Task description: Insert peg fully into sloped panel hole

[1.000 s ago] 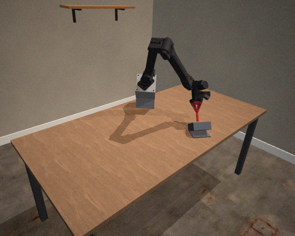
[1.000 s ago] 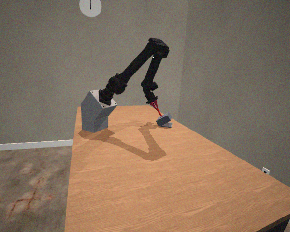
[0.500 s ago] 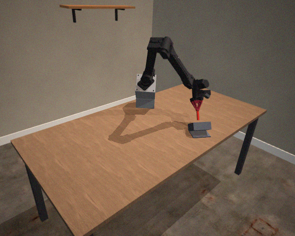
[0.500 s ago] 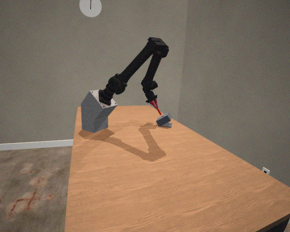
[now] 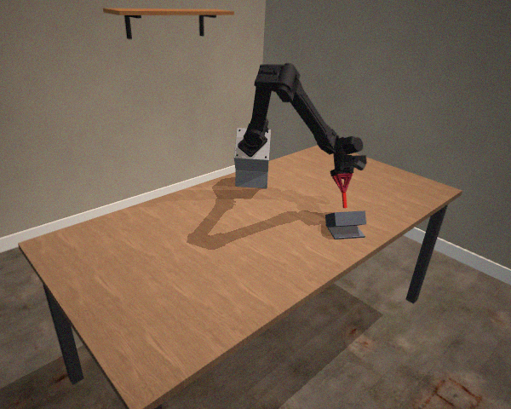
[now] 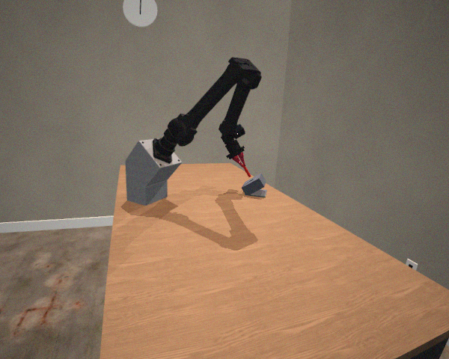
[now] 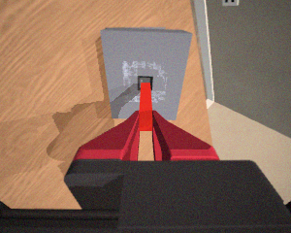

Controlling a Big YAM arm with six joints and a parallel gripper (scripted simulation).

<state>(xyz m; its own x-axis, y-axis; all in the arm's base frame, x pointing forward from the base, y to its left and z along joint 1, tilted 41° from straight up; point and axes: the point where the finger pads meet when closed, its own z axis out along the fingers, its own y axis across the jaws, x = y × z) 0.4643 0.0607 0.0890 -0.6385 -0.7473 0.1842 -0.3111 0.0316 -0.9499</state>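
Right now the red peg is 1 cm ahead of my hand, 1 cm to the right of it and 3 cm below it.
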